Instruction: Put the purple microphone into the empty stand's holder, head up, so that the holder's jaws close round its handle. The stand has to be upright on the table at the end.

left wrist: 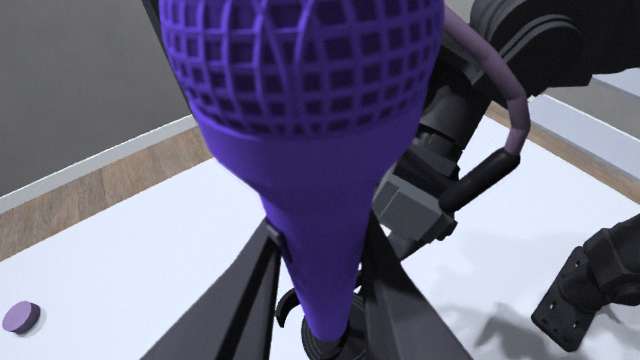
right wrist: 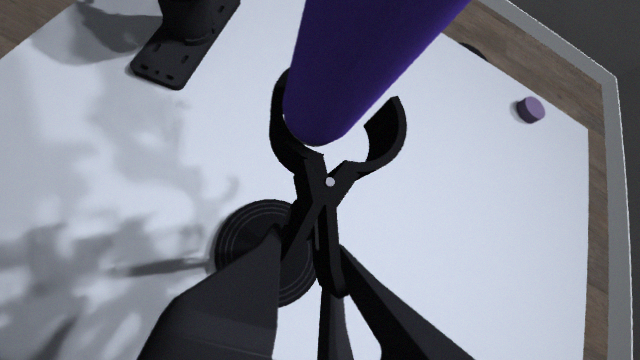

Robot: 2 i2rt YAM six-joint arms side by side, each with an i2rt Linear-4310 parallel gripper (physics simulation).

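Places are measured from the left arm's base along level axes (x ahead, y left, z up), in millimetres.
Pixels of known places: left gripper, fingertip midpoint: point(left wrist: 321, 215); right gripper, fingertip midpoint: point(right wrist: 303, 243); left arm's base, link origin: point(right wrist: 191, 32); right arm's base, link origin: point(left wrist: 573, 294).
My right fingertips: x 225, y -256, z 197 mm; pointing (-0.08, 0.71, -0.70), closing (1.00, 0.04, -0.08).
Observation:
Ahead of a thing's pixels: the offset from my right fingertips to its middle. "*": to the spot under its first point.
The purple microphone @(dx -12, dy +40, dz +146 mm) point(left wrist: 320, 165) point(right wrist: 360, 60) is head up, its mesh head at the top of the left wrist view. My left gripper point(left wrist: 321, 215) is shut on its handle. The black stand's round base @(* dx -41, dy +5, dz -179 mm) point(right wrist: 240, 240) lies flat on the white table, stand upright. Its holder @(* dx +18, dy +51, dz +37 mm) point(right wrist: 396, 135) has its jaws spread open. The handle's lower end overlaps the gap between the jaws in the right wrist view and hides part of one jaw; its exact depth is unclear. My right gripper point(right wrist: 303, 243) is shut on the holder's crossed levers, with a fingertip at each side.
A small purple disc @(dx +374, dy +410, dz -187 mm) point(left wrist: 21, 317) point(right wrist: 531, 109) lies near the table's edge. A black arm base plate point(left wrist: 565, 320) point(right wrist: 165, 70) stands on the table. The right arm point(left wrist: 450, 115) with its pinkish cable point(left wrist: 517, 110) reaches in beside the microphone.

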